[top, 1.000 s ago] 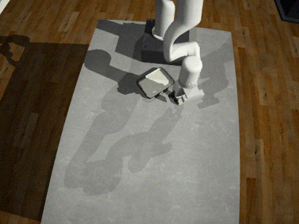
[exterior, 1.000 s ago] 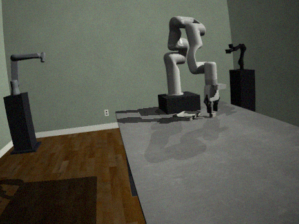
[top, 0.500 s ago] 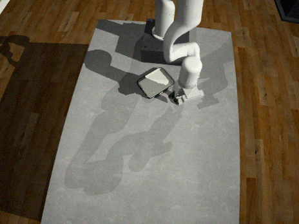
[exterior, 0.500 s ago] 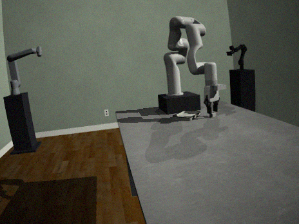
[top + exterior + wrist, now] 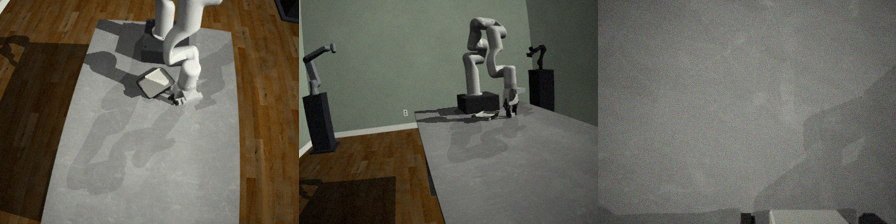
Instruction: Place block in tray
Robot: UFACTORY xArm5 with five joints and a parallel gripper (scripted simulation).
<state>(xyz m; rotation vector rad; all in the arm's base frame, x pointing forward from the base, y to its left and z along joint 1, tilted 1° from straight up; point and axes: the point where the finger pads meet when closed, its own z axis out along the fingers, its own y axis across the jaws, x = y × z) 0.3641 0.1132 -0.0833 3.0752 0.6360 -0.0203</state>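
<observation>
The white block lies 1 cm below my hand. Round my hand: white tray (13 cm to the right, 9 cm behind, 1 cm below).
</observation>
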